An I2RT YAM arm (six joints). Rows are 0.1 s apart.
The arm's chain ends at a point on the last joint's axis. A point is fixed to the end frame.
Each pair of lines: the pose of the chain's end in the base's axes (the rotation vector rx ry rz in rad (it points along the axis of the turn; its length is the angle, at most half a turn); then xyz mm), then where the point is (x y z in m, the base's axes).
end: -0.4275, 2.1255, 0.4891, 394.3, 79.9, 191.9
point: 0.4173 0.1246 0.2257
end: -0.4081, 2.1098, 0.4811, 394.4, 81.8, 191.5
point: 0.4176 0.1259 0.2260
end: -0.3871, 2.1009, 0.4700, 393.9, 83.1, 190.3
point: 0.4176 0.1266 0.2252
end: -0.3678, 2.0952, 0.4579, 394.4, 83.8, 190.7
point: 0.4187 0.1268 0.2258
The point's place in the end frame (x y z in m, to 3 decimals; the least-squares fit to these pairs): -0.046 0.034 0.020
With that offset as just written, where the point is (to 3 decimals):
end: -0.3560, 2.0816, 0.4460, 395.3, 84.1, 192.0
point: 0.420 0.127 0.227
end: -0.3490, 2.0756, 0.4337, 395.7, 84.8, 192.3
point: 0.420 0.127 0.228
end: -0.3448, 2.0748, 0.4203, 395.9, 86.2, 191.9
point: 0.421 0.129 0.227
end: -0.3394, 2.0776, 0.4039, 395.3, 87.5, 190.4
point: 0.420 0.130 0.225
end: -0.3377, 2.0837, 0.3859, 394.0, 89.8, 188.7
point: 0.420 0.133 0.223
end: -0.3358, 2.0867, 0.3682, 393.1, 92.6, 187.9
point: 0.419 0.136 0.222
